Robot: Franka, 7 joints.
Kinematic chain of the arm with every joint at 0, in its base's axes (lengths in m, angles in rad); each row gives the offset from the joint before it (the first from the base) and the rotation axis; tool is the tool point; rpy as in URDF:
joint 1: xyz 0 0 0.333 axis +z
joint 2: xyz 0 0 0 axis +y
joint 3: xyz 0 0 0.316 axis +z
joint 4: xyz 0.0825 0 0 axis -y
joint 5: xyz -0.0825 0 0.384 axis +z
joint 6: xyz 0 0 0 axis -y
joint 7: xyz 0.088 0 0 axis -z
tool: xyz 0 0 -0.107 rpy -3.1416 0 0
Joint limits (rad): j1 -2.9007..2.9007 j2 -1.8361..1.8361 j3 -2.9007..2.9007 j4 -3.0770..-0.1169 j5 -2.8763..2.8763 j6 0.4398..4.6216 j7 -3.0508..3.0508
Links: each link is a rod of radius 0.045 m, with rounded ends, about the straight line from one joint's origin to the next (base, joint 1, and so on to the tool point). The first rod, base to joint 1, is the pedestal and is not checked.
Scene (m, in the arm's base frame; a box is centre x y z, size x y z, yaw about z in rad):
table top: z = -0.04
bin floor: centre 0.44 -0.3 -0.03 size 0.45 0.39 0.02 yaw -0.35
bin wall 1: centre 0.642 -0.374 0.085 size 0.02 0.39 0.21 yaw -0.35
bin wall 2: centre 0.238 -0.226 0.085 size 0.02 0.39 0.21 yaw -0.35
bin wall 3: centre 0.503 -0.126 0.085 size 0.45 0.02 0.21 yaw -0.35
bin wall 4: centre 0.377 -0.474 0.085 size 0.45 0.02 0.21 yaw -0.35
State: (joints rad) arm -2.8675 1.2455 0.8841 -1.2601 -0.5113 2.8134 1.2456
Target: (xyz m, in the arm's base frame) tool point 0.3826 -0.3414 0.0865
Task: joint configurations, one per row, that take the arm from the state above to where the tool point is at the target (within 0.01 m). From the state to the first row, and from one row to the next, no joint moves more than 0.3 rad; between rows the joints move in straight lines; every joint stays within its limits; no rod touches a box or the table.
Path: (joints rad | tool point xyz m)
1: -2.8717 0.9721 1.0553 -1.3809 -0.5220 2.8015 1.2456 | -0.4314 -0.6407 0.4213
2: -2.8758 0.6986 1.2264 -1.5017 -0.5327 2.7896 1.2456 | -0.2767 -0.6567 0.5817
3: -2.8800 0.4252 1.3976 -1.6224 -0.5434 2.7777 1.2456 | -0.0802 -0.6408 0.6725
4: -2.8841 0.1518 1.5687 -1.7432 -0.5541 2.7658 1.2456 | 0.1254 -0.5989 0.6767
5: -2.8883 -0.1216 1.7399 -1.8640 -0.5648 2.7539 1.2456 | 0.3022 -0.5397 0.5948
6: -2.8924 -0.3951 1.9111 -1.9848 -0.5755 2.7420 1.2456 | 0.4159 -0.4725 0.4453
7: -2.8966 -0.6685 2.0822 -2.1055 -0.5863 2.7300 1.2456 | 0.4440 -0.4049 0.2621
8: -2.9007 -0.9419 2.2534 -2.2263 -0.5970 2.7181 1.2456 | 0.3826 -0.3414 0.0865

